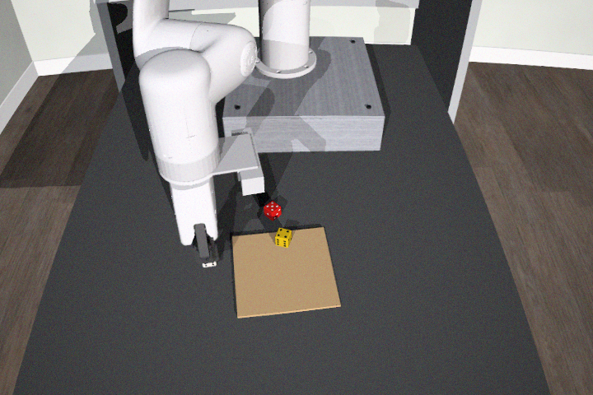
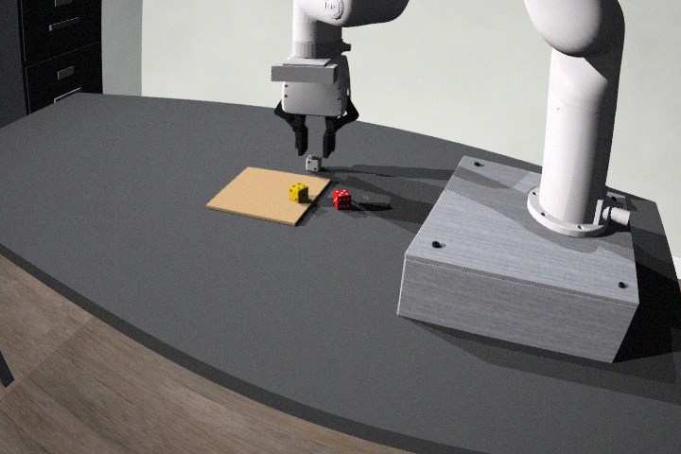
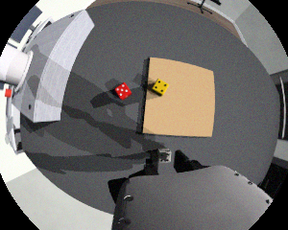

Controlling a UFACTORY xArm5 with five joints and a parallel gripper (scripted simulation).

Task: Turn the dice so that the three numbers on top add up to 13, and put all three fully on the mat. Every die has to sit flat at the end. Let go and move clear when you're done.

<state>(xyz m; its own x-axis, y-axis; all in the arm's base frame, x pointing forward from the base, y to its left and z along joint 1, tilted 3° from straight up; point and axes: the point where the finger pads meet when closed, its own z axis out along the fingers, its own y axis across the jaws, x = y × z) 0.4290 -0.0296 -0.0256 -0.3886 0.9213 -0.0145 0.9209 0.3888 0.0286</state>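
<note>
The white die is 4 cm below my hand. Also, from my hand: yellow die (5 cm behind, 10 cm to the left, 3 cm below); then red die (10 cm behind, 7 cm to the left, 4 cm below); then tan mat (11 cm to the left, 4 cm below).
</note>
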